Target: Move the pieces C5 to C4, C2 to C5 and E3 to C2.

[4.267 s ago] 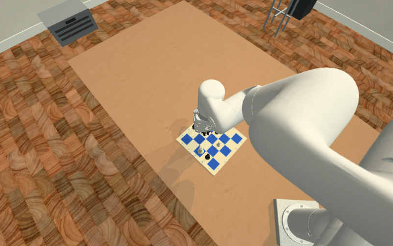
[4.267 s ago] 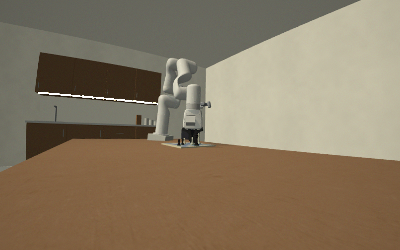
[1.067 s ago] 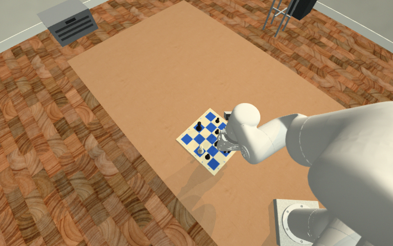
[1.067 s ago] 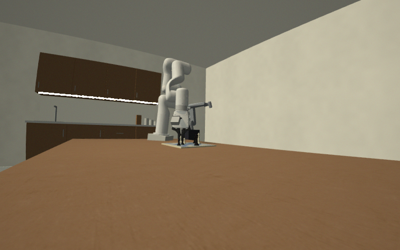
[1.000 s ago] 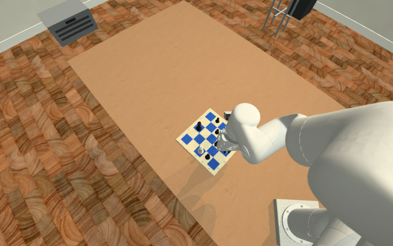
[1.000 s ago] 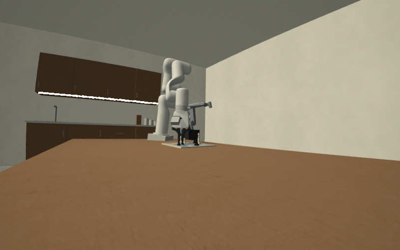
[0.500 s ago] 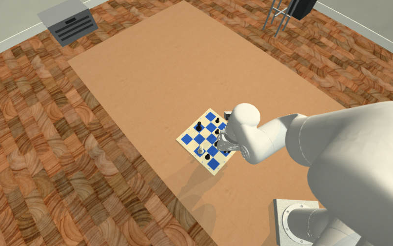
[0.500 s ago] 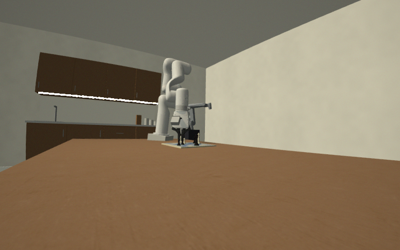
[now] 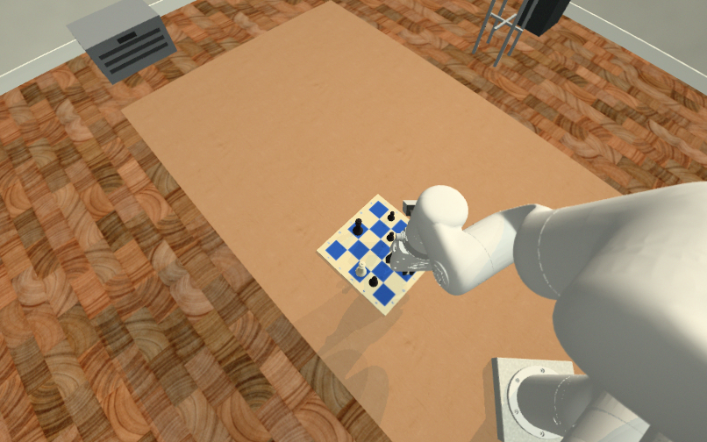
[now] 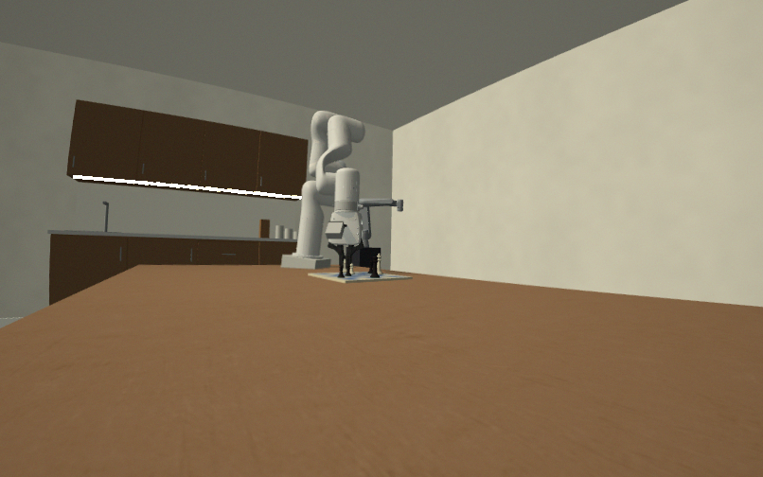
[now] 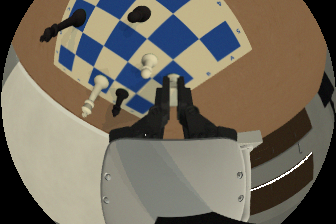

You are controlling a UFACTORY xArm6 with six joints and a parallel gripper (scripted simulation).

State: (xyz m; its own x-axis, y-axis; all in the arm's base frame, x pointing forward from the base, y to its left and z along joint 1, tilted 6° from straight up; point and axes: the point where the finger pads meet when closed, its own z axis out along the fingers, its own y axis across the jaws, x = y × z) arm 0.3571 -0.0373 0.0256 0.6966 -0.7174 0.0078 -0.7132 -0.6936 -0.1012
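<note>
Now: hand 4 cm short of the white pawn and 2 cm above it. Round my hand: blue-and-cream chessboard 8 cm ahead, 4 cm below; white chess piece 7 cm to the left, 7 cm ahead; black pawn 7 cm to the left, 4 cm ahead, 1 cm below.
</note>
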